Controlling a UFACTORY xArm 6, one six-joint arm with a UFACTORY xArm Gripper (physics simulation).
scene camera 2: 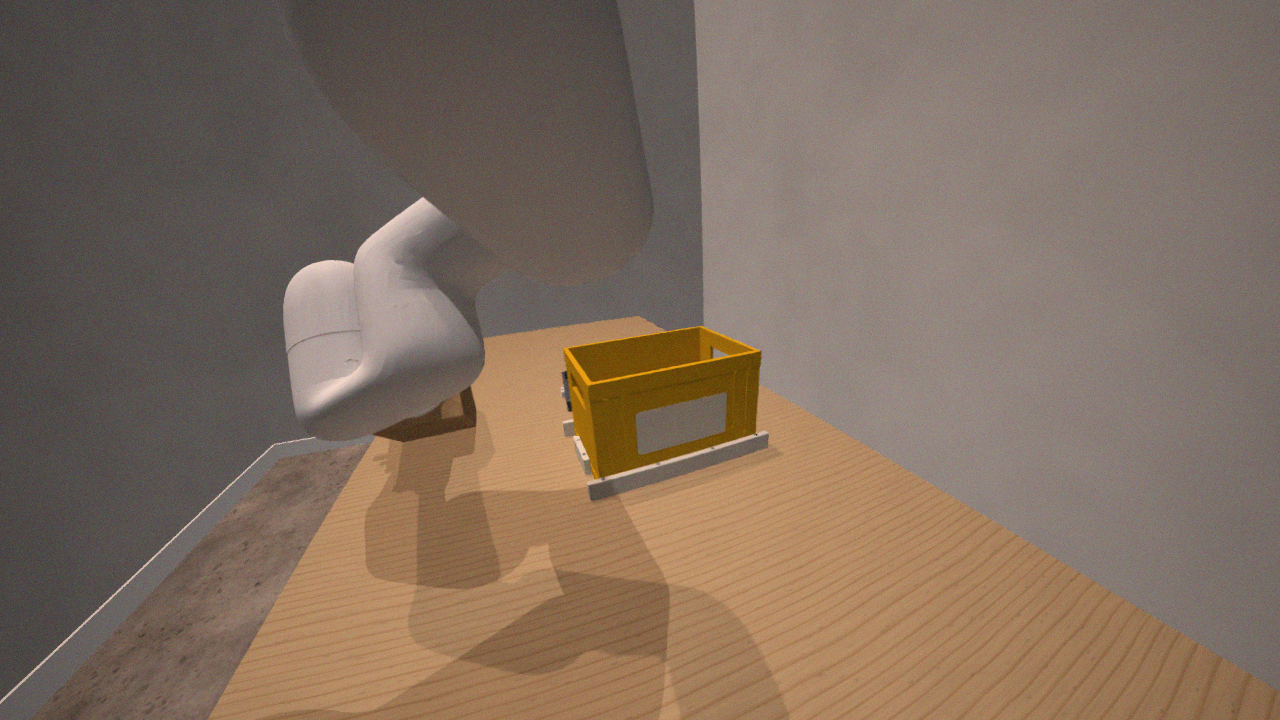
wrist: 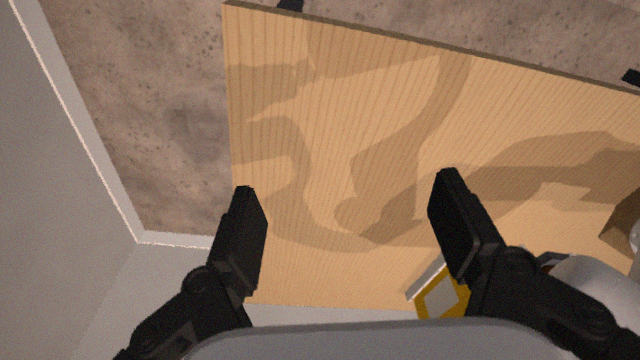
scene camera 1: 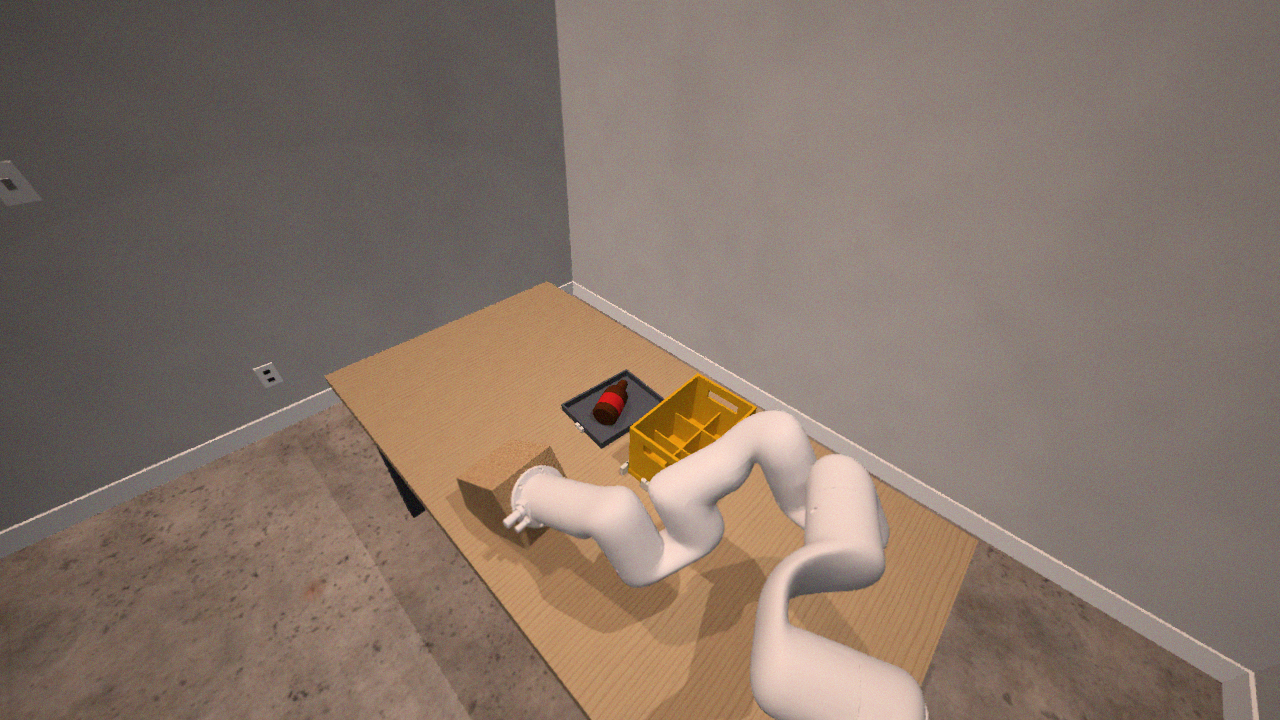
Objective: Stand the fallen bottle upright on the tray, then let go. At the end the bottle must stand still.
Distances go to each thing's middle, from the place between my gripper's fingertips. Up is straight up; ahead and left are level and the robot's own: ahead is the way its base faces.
I see the white rail (scene camera 2: 615, 484) 560 mm ahead of my hand, 370 mm to the left of it and 250 mm below it. Also, from my hand: yellow crate (scene camera 2: 636, 401) 560 mm ahead, 470 mm to the left, 170 mm below; brown bottle (scene camera 1: 610, 405) 740 mm to the left, 570 mm ahead, 220 mm below; dark grey tray (scene camera 1: 641, 398) 750 mm to the left, 580 mm ahead, 250 mm below.
